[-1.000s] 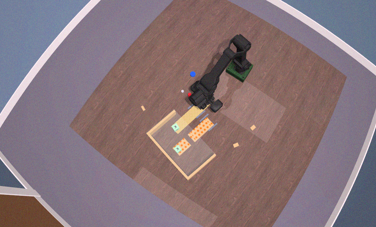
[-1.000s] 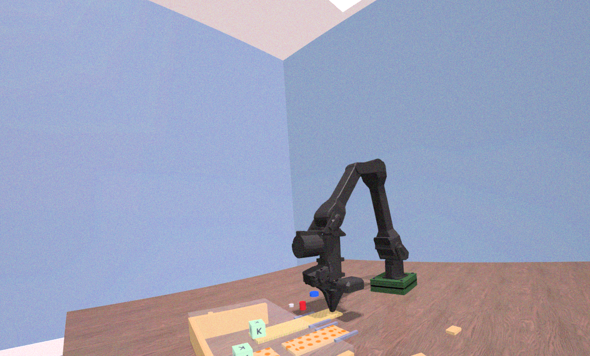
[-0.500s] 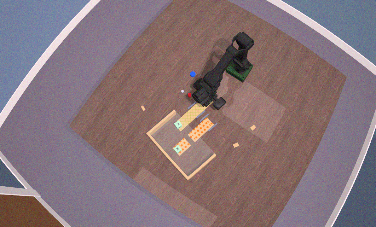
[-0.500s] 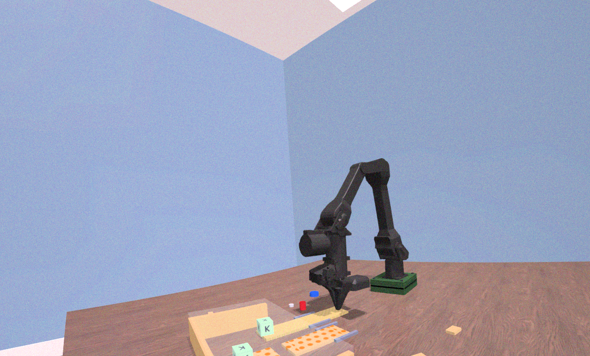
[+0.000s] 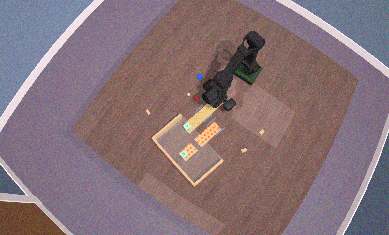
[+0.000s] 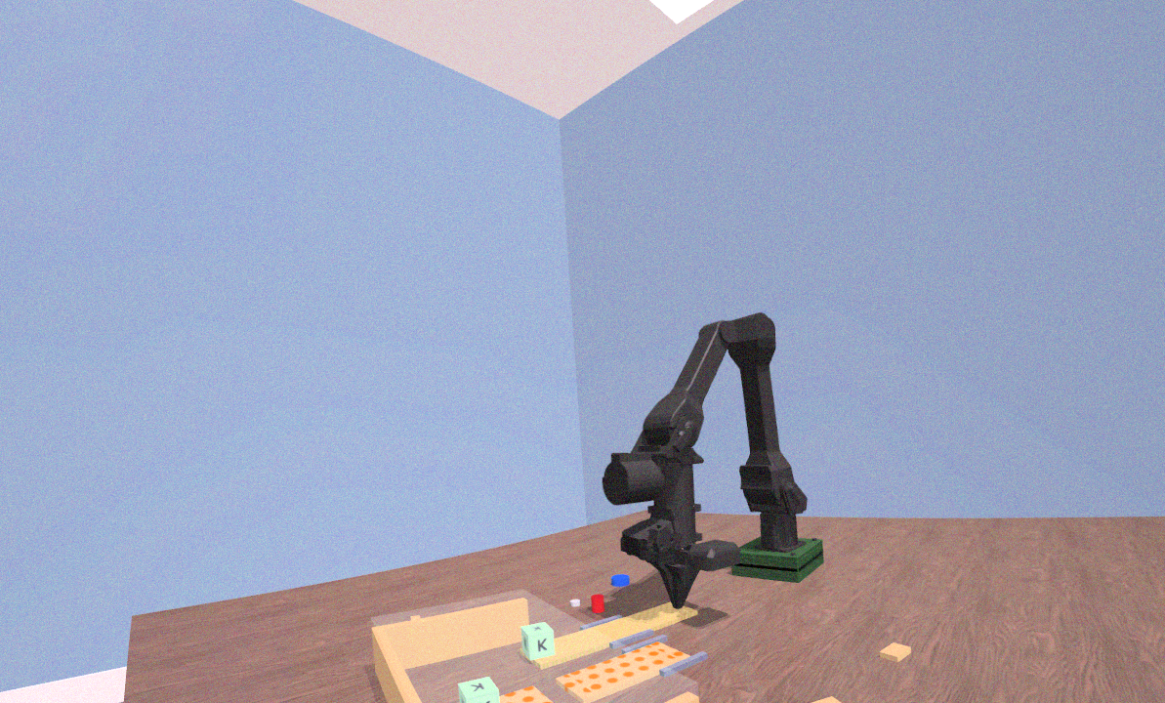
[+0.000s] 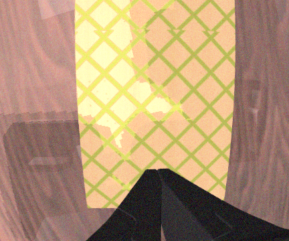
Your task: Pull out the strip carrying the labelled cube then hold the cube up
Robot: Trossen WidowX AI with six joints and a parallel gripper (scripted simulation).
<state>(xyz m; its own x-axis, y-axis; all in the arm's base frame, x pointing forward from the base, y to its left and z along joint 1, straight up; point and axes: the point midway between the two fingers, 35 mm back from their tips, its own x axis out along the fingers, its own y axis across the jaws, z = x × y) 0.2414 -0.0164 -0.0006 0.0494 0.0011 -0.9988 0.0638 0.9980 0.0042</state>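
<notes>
Now: gripper tip 110 mm short of the yellow lattice strip and 10 mm to the left of it. Also, from my gripper tip: blue disc: 170 mm to the right, 40 mm behind; then red peg: 90 mm to the right, 70 mm ahead, 10 mm above.
</notes>
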